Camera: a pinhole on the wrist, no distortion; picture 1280 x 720 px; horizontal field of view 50.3 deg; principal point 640.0 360.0 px. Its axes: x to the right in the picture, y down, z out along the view. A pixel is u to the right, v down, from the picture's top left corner.
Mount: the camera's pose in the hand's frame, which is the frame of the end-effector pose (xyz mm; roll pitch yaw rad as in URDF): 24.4 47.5 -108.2 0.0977 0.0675 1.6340
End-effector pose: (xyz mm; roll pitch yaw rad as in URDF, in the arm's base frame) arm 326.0 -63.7 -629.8 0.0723 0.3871 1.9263
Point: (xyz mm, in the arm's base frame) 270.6 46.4 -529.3
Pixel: 400 220
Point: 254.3 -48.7 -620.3
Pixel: 713 396
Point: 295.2 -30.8 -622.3
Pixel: 236 392
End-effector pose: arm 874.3 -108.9 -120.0 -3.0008 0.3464 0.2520
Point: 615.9 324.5 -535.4
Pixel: outside the picture
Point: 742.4 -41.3 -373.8
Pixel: 176 670
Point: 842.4 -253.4 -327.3
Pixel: 1052 537
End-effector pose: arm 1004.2 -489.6 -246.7 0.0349 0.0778 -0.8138
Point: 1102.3 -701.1 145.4
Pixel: 243 78
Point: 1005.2 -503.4 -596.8
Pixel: behind the camera
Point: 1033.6 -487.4 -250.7
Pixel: 220 589
